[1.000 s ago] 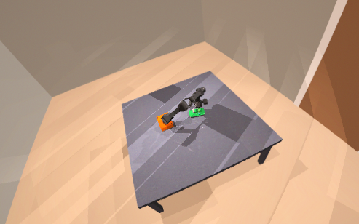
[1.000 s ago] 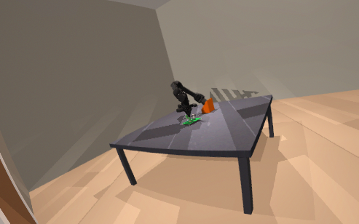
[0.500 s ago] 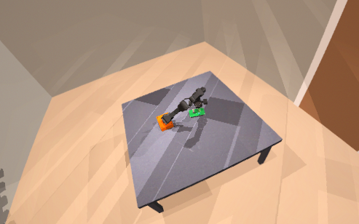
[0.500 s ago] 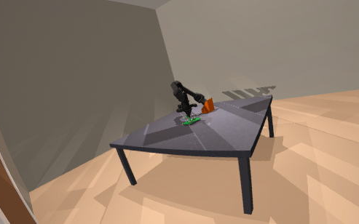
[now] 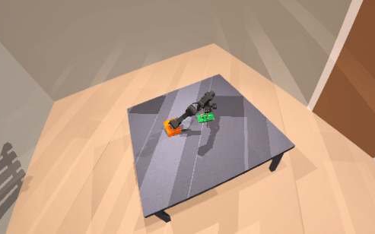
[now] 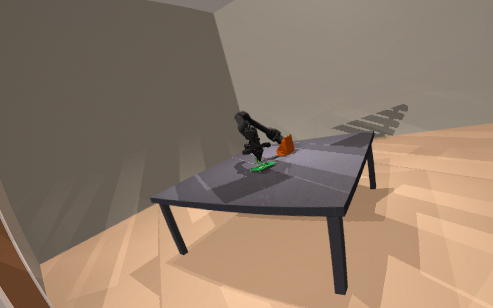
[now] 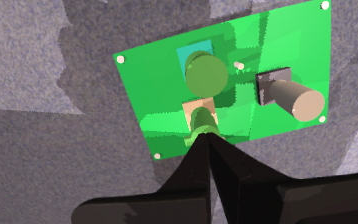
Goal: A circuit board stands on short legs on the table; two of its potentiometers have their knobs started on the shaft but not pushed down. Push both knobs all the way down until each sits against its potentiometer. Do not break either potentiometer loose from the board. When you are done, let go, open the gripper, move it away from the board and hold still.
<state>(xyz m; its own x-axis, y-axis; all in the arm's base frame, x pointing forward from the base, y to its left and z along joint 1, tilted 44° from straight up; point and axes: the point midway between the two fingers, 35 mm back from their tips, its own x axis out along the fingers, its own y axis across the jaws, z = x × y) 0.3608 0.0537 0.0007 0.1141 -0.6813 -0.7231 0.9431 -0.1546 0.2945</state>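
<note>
Now: gripper tip 1 cm above the green knob. The rest, counted from my gripper tip: beige knob (6 cm behind, 1 cm below).
</note>
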